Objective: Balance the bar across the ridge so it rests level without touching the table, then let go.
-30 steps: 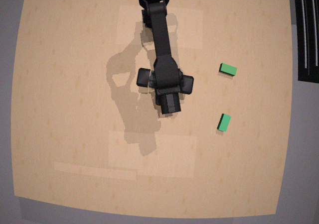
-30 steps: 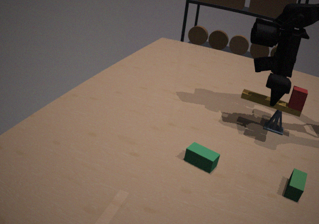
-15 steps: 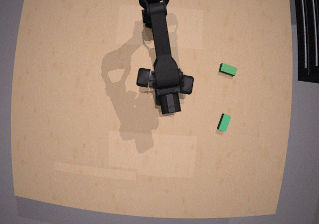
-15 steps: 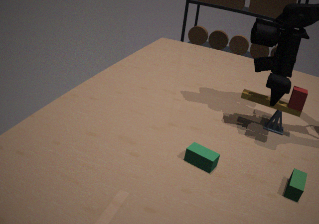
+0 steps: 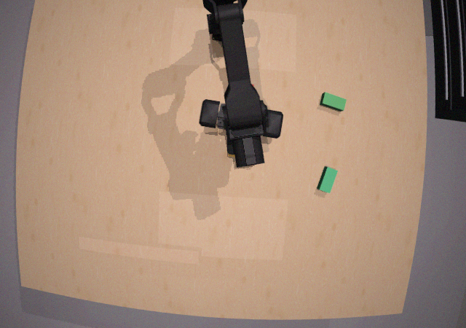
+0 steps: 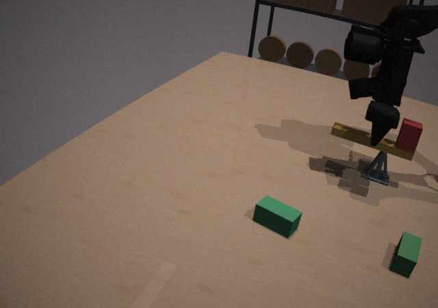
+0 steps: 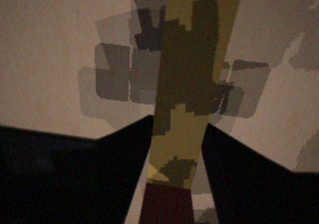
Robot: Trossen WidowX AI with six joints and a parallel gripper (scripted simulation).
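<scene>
The ridge lies 30 mm behind my gripper tip and 10 mm below it.
</scene>
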